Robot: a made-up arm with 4 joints. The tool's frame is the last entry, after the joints.
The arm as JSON. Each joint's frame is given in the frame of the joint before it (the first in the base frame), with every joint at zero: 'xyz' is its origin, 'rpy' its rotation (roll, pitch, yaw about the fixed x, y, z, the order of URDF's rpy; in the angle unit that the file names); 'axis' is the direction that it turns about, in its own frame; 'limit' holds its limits. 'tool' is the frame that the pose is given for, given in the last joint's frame.
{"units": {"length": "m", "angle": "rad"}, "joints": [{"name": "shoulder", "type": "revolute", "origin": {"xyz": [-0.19, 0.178, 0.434], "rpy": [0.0, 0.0, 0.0]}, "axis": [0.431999, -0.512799, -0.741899], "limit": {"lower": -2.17, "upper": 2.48}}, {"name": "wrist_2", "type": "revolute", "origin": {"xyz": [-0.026, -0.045, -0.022], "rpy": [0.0, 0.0, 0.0]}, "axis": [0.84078, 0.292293, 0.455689], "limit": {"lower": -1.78, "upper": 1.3}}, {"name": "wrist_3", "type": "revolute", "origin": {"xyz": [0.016, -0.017, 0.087], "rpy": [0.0, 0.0, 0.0]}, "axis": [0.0, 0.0, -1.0], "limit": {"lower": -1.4, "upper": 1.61}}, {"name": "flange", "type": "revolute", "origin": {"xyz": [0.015, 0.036, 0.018], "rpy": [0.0, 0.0, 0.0]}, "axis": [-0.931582, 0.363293, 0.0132], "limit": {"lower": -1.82, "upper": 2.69}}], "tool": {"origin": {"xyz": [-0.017, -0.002, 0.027], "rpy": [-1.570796, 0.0, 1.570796]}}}
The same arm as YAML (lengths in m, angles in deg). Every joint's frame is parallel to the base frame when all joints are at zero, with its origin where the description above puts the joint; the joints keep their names.
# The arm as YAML. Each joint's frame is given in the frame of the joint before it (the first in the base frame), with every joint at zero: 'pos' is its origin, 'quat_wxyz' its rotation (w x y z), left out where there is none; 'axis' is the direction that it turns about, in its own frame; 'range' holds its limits. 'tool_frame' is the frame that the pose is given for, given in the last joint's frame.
length_unit: m
angle_unit: deg
joints:
  - joint: shoulder
    pos: [-0.19, 0.178, 0.434]
    axis: [0.431999, -0.512799, -0.741899]
    range: [-124.33, 142.09]
  - joint: wrist_2
    pos: [-0.026, -0.045, -0.022]
    axis: [0.84078, 0.292293, 0.455689]
    range: [-101.99, 74.48]
  - joint: wrist_3
    pos: [0.016, -0.017, 0.087]
    axis: "-z"
    range: [-80.21, 92.25]
  - joint: flange
    pos: [0.015, 0.036, 0.018]
    axis: [-0.931582, 0.363293, 0.0132]
    range: [-104.28, 154.13]
tool_frame:
  pos: [-0.017, -0.002, 0.027]
  quat_wxyz: [0.5, -0.5, -0.5, 0.5]

